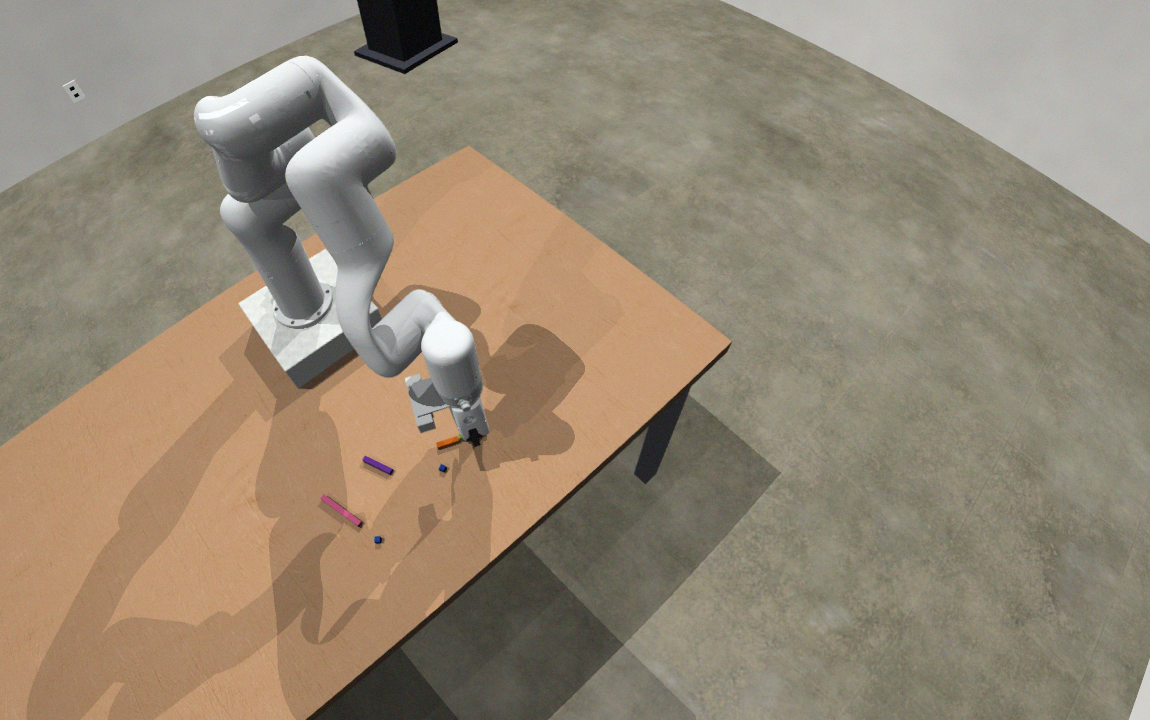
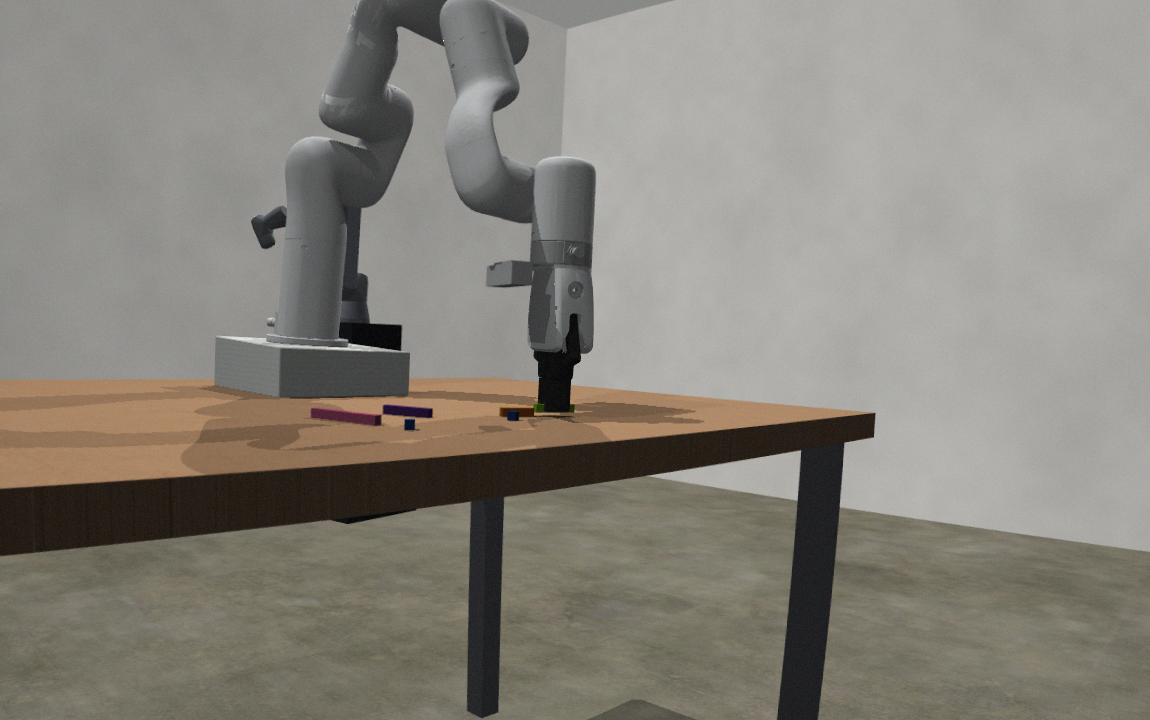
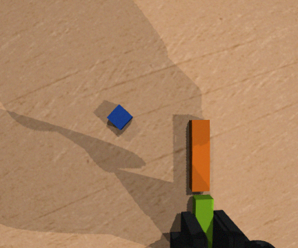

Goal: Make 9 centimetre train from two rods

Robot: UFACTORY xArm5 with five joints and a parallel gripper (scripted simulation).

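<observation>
Now: hand 2 cm above the lime rod. Round my hand: pink rod (25 cm to the right, 9 cm behind, 2 cm below); then purple rod (15 cm to the right, 10 cm behind, 2 cm below); then orange rod (4 cm to the right, 3 cm behind, 2 cm below).
</observation>
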